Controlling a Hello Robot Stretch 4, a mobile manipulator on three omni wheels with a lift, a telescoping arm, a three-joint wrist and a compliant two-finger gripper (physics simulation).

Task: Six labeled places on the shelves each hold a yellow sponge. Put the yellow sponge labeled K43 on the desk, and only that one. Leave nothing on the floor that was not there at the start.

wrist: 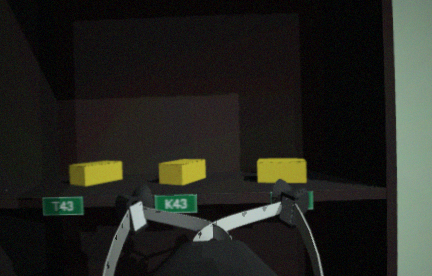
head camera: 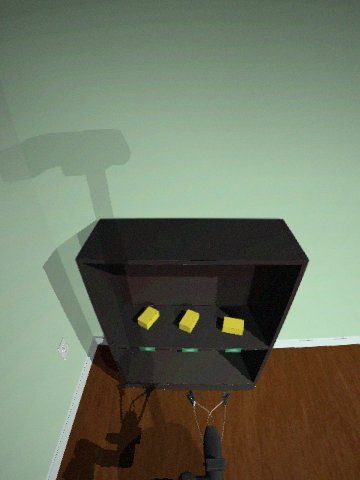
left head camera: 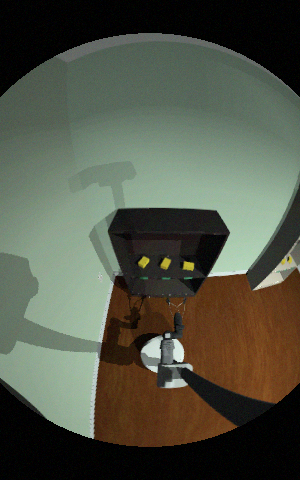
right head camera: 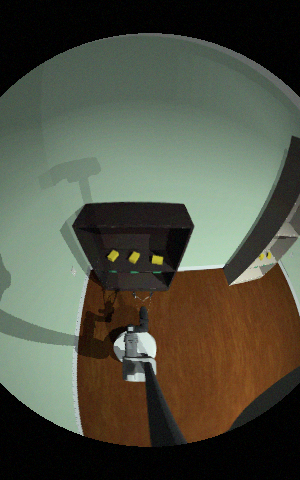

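The yellow sponge above label K43 [head camera: 189, 321] [left head camera: 165, 263] [right head camera: 134, 257] [wrist: 182, 172] lies turned at an angle, in the middle of three on the dark shelf unit [head camera: 192, 240] [left head camera: 167, 220] [right head camera: 132, 215]. Its green K43 label [wrist: 176, 203] is on the board's front edge. The T43 sponge [head camera: 148, 318] [wrist: 96, 173] lies to its left. Another sponge [head camera: 233, 326] [wrist: 281, 171] lies to its right; the right fingertip covers most of its label. My gripper [head camera: 209, 397] [left head camera: 177, 301] [right head camera: 143, 296] [wrist: 212, 197] is open and empty in front of the unit, between the middle and right sponges in the wrist view. The desk cannot be made out.
A second shelf unit [left head camera: 265, 265] [right head camera: 270, 210] stands to the right, with small yellow items [left head camera: 286, 260] [right head camera: 261, 256] on a light board. A wall stands close to the left of the dark unit. A large dark shape [right head camera: 270, 400] shows at the lower right.
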